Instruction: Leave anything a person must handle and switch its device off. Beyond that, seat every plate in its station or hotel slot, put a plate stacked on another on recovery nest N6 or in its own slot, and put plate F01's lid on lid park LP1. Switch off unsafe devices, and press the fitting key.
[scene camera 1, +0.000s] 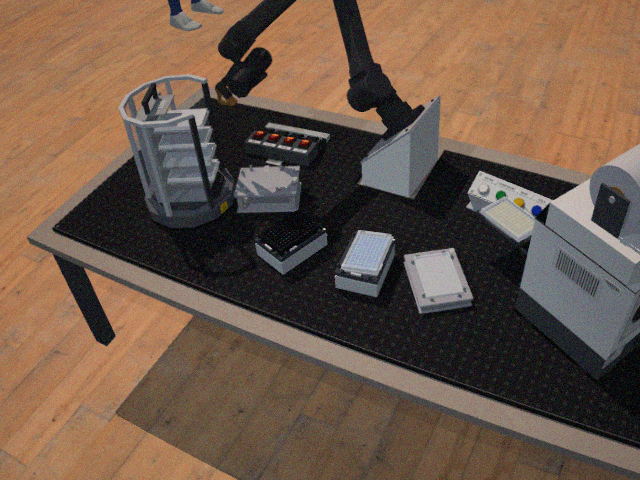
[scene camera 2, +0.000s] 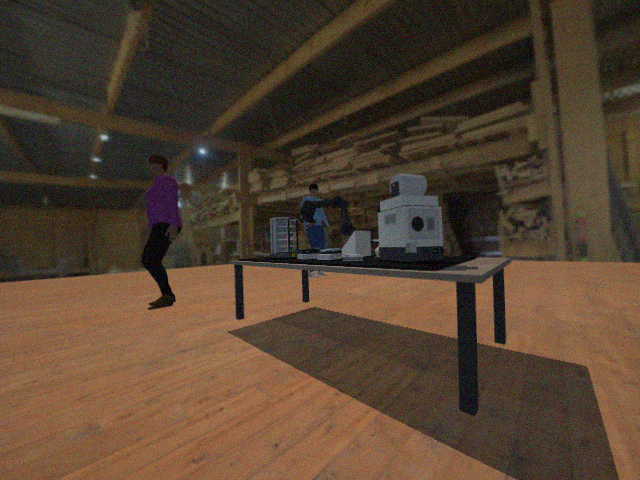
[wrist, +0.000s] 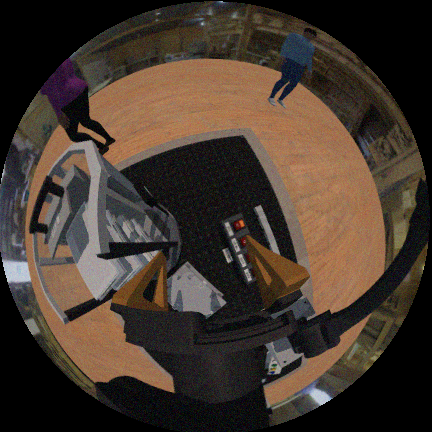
One and the same spot on a plate hotel: (scene camera 1: 168, 154) is (scene camera 2: 279, 228).
